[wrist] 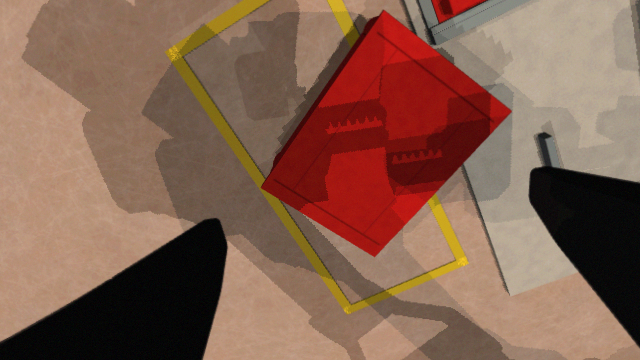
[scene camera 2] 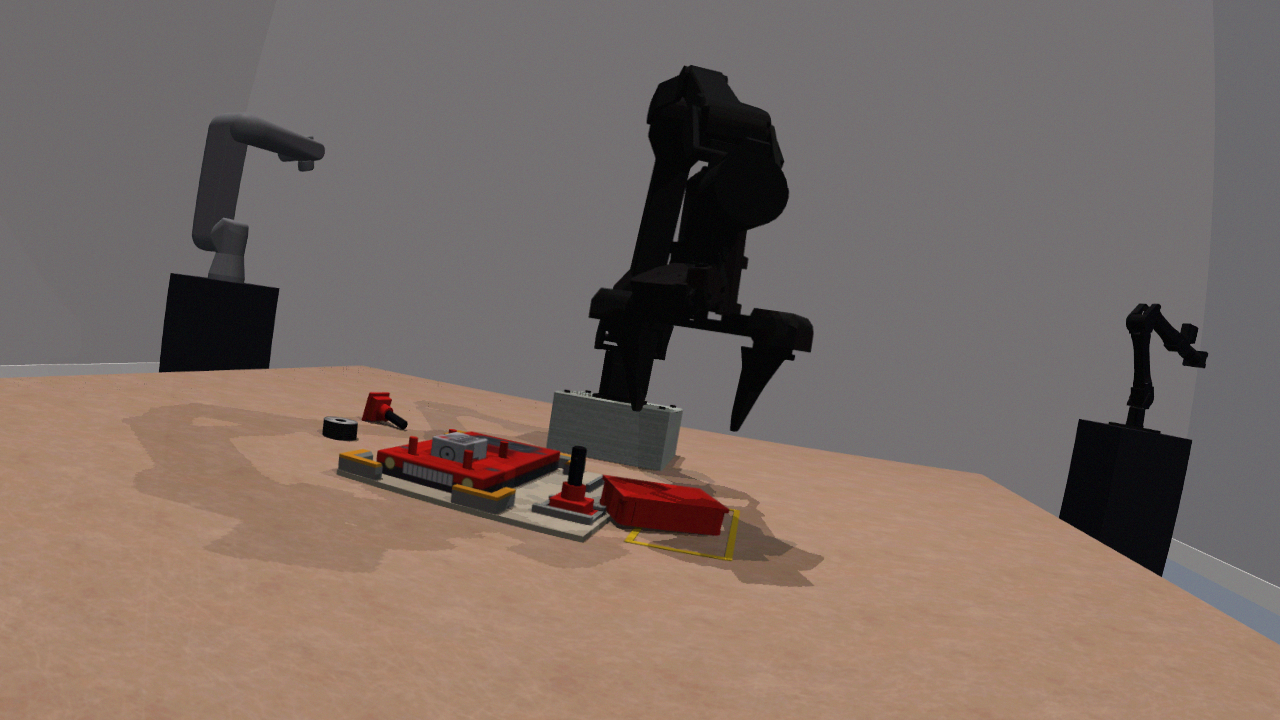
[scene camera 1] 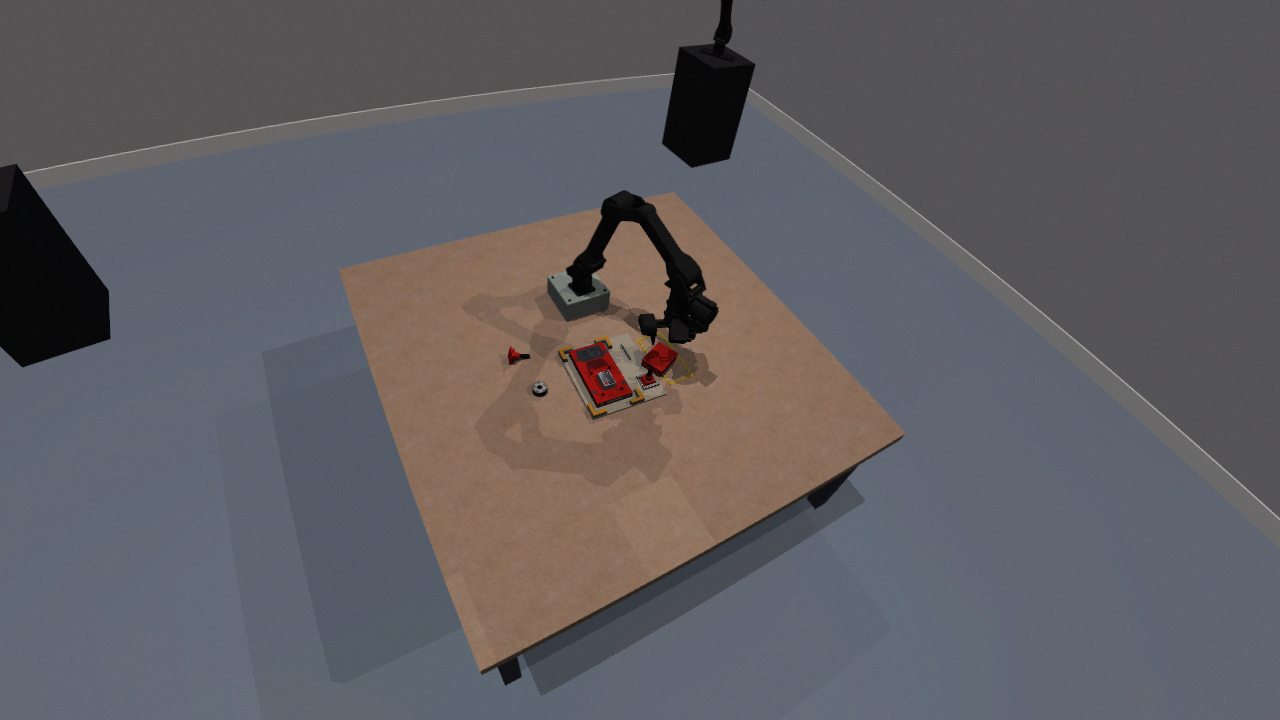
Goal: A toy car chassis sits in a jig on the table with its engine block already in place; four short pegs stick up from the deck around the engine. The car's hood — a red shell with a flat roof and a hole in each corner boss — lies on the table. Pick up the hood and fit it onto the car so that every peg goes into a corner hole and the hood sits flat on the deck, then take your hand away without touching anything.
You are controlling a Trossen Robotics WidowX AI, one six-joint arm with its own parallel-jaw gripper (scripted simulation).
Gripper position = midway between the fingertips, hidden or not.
My gripper [scene camera 2: 684, 421] is open, holding nothing. Also in view: a grey engine block [scene camera 2: 451, 446], a red hood [scene camera 2: 632, 502], a black ring [scene camera 2: 334, 427] and a jig base plate [scene camera 2: 526, 506].
The red hood shows as well in the wrist view [wrist: 395, 121] and in scene camera 1 [scene camera 1: 660, 357]. My gripper shows as well in the wrist view [wrist: 372, 208] and in scene camera 1 [scene camera 1: 668, 343]. The jig base plate is seen too in the wrist view [wrist: 563, 76] and in scene camera 1 [scene camera 1: 622, 349]. The wrist view does not show the grey engine block: it is out of frame. The wrist view does not show the black ring: it is out of frame.
